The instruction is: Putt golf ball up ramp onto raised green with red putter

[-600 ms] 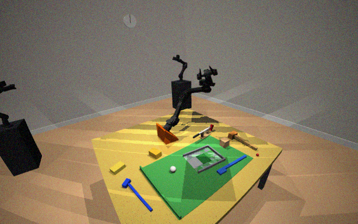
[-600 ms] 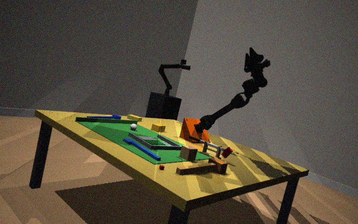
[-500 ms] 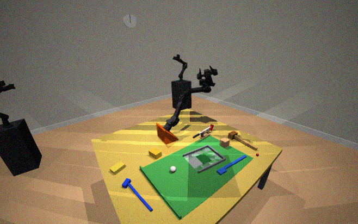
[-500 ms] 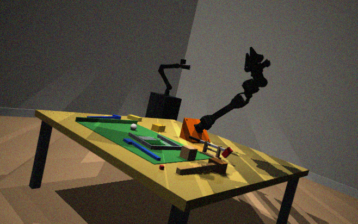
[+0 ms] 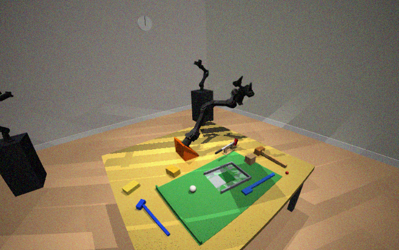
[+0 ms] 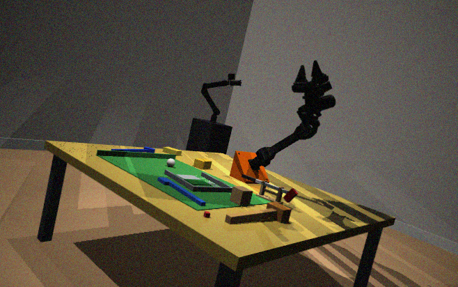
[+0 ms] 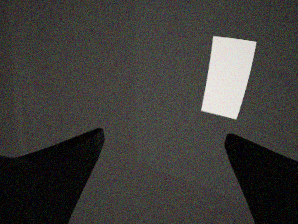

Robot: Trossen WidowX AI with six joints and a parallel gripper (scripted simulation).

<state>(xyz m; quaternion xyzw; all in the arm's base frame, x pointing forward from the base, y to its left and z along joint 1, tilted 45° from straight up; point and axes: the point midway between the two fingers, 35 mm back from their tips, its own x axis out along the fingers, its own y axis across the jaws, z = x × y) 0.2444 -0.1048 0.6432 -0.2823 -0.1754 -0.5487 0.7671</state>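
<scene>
The red putter lies 9 cm behind my gripper tip, 10 cm to the right of it and 56 cm below it. Also, from my gripper tip: small red ball 42 cm ahead, 2 cm to the left, 61 cm below; green mat 17 cm ahead, 40 cm to the right, 62 cm below; wooden cube 14 cm ahead, 7 cm to the right, 59 cm below.
</scene>
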